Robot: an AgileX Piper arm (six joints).
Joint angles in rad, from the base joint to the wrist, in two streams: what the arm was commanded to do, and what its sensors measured. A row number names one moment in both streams.
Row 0, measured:
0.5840 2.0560 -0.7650 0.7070 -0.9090 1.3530
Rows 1 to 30, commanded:
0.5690 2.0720 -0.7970 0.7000 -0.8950 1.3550
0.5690 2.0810 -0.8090 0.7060 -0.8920 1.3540
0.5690 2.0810 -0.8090 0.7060 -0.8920 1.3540
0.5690 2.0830 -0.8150 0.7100 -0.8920 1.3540
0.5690 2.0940 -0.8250 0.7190 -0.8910 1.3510
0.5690 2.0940 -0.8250 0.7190 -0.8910 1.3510
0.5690 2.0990 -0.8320 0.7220 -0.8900 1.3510
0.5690 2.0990 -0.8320 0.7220 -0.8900 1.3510
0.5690 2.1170 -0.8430 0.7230 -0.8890 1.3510
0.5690 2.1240 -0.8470 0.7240 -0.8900 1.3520
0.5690 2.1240 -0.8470 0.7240 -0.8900 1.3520
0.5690 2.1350 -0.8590 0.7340 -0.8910 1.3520
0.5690 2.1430 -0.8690 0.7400 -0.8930 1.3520
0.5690 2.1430 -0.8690 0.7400 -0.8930 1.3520
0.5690 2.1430 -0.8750 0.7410 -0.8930 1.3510
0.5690 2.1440 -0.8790 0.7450 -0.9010 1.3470
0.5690 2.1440 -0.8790 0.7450 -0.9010 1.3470
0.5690 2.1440 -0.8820 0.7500 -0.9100 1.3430
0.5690 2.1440 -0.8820 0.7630 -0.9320 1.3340
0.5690 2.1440 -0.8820 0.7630 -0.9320 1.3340
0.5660 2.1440 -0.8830 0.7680 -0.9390 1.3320
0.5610 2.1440 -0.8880 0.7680 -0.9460 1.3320
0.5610 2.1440 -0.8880 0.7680 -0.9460 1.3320
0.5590 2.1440 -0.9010 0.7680 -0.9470 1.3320
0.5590 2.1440 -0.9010 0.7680 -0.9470 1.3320
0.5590 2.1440 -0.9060 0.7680 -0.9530 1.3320
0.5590 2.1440 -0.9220 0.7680 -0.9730 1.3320
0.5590 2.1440 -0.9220 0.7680 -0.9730 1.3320
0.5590 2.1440 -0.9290 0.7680 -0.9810 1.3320
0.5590 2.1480 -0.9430 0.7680 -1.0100 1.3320
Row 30, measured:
0.5710 2.1460 -0.8930 0.7940 -0.8920 1.3450
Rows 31 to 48, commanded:
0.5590 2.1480 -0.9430 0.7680 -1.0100 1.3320
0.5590 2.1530 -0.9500 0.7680 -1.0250 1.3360
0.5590 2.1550 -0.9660 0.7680 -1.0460 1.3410
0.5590 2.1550 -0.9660 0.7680 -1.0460 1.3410
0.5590 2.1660 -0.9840 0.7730 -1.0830 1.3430
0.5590 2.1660 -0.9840 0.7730 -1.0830 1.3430
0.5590 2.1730 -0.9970 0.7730 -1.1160 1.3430
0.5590 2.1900 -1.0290 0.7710 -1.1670 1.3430
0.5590 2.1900 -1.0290 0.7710 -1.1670 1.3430
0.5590 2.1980 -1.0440 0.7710 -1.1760 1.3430
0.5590 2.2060 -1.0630 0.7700 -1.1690 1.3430
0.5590 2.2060 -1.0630 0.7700 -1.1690 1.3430
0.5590 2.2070 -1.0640 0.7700 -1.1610 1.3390
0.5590 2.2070 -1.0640 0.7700 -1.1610 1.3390
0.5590 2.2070 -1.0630 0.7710 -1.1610 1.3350
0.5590 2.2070 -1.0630 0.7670 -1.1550 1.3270
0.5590 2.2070 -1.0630 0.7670 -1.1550 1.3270
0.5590 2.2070 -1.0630 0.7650 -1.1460 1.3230
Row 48, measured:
0.5990 2.2110 -0.9730 0.8980 -0.9530 1.3350
